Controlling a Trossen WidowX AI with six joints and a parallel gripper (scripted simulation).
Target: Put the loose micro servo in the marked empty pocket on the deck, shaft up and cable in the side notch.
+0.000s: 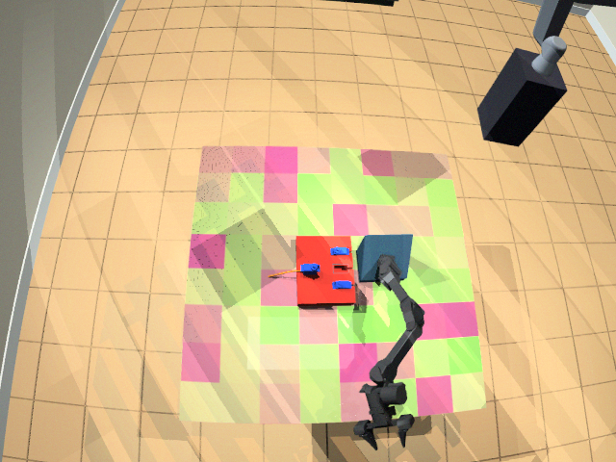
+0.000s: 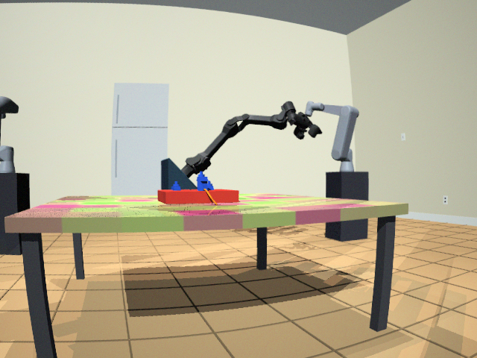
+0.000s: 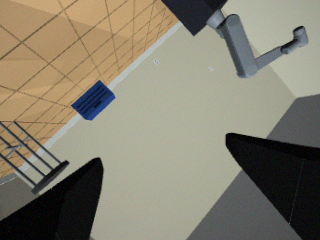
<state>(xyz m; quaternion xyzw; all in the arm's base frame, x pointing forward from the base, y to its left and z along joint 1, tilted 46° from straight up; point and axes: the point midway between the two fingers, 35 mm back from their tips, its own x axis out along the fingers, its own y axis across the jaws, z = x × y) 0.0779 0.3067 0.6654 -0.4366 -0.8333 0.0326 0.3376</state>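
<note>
My gripper tip is now 26 cm short of the red deck, 68 cm to the left of it and 34 cm above it.
</note>
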